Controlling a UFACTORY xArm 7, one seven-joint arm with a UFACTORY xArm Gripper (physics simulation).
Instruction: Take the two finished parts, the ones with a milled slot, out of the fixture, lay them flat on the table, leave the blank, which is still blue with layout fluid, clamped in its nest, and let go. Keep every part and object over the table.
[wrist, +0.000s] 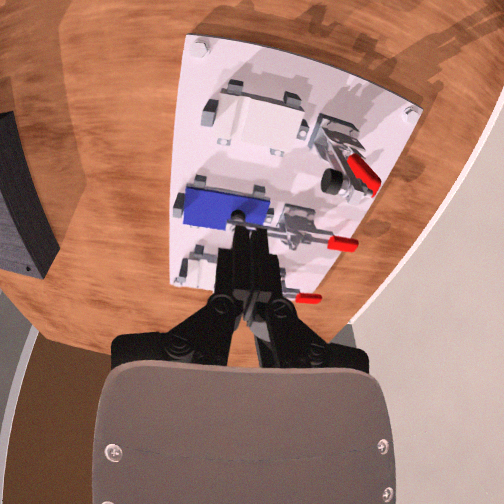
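The white fixture plate (280, 165) lies on the wooden table. The blue blank (220, 207) sits in the middle nest, with a clamp pad against its near edge. My gripper (248, 231) hangs above the plate's near half with its fingers shut together, tips over the blank's near edge, and nothing visible between them. The far nest (267, 120) shows only a pale rectangle with no slot visible. The near nest (200, 270) is mostly hidden behind my fingers. No slotted part is in view.
Three toggle clamps with red handles stand along the plate's right side: the far one (364, 172) raised, the middle one (342, 243) and near one (308, 298) lying flat. A dark grey slab (20, 210) is at the left. The table edge (440, 210) runs close on the right.
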